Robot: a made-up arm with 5 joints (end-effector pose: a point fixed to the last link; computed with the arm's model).
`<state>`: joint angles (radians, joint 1 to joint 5).
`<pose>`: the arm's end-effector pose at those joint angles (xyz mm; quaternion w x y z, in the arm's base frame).
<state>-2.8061 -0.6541 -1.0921 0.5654 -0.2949</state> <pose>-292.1 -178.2 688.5 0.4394 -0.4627 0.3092 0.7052</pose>
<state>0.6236 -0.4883 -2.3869 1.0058 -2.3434</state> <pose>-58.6 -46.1 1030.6 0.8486 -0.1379 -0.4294 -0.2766</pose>
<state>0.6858 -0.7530 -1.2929 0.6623 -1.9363</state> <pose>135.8 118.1 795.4 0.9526 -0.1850 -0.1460 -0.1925</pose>
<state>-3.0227 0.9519 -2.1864 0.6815 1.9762</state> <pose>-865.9 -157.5 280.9 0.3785 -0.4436 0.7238 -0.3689</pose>
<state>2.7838 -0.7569 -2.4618 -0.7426 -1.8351</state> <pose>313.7 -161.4 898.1 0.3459 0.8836 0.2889 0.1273</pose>
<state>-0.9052 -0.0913 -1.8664 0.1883 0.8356</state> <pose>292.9 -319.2 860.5 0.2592 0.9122 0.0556 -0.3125</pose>
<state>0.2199 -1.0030 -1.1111 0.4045 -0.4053</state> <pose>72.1 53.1 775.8 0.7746 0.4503 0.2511 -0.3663</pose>
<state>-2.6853 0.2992 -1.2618 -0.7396 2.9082</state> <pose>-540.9 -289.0 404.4 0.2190 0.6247 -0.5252 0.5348</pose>
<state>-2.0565 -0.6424 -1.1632 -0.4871 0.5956</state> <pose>-66.5 -250.9 761.9 0.2614 0.6439 -0.5351 -0.4804</pose>
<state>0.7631 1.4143 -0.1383 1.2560 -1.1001</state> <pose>-117.1 -69.1 -24.9 0.4470 0.7758 -0.4386 0.0772</pose>
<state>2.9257 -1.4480 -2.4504 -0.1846 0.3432</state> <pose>712.1 -248.1 523.8 0.4682 -0.4084 -0.5060 -0.5983</pose>
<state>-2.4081 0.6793 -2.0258 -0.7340 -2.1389</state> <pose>-539.3 -502.9 453.9 0.2552 0.4171 0.0287 0.8718</pose>
